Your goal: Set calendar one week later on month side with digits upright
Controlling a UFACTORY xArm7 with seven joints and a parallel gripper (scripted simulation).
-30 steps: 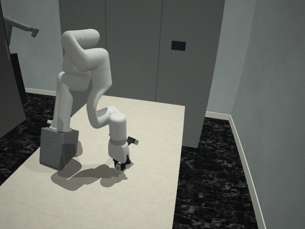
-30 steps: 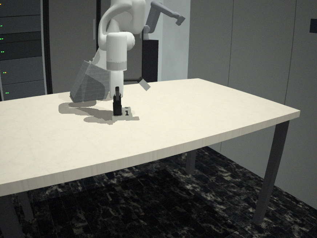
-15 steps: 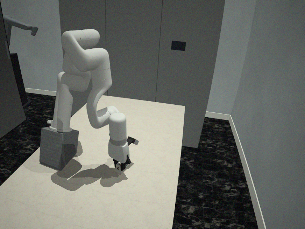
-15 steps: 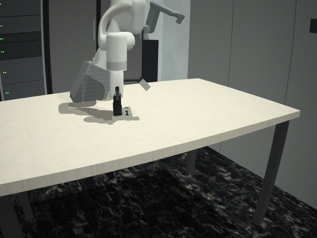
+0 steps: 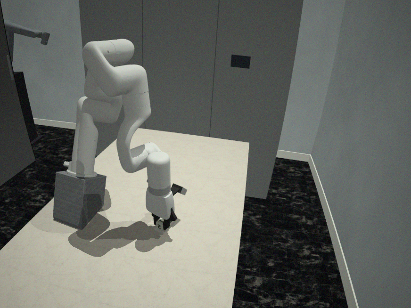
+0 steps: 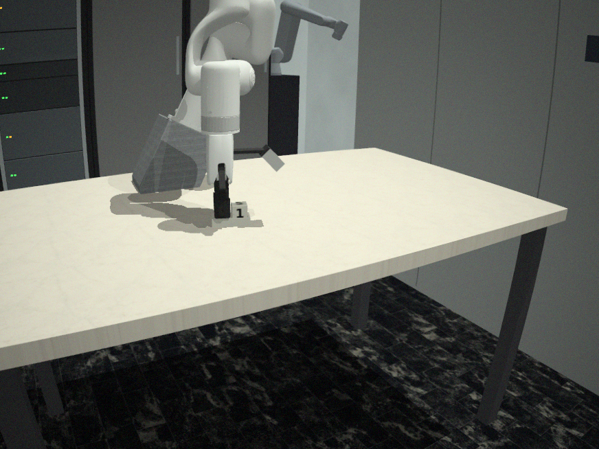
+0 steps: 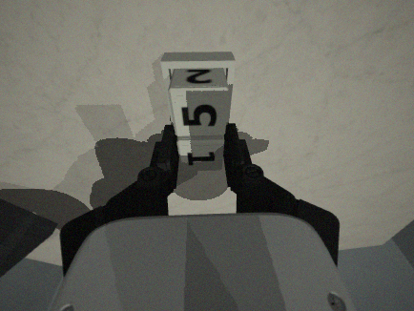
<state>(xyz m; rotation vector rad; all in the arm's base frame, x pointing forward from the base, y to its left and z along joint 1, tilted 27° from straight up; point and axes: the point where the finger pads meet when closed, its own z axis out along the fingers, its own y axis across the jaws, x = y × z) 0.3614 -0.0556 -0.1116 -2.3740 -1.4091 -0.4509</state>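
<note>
The digit cube lies 1 cm below my hand. Round my hand: tray: 1 cm ahead, 2 cm to the left, 3 cm below.
</note>
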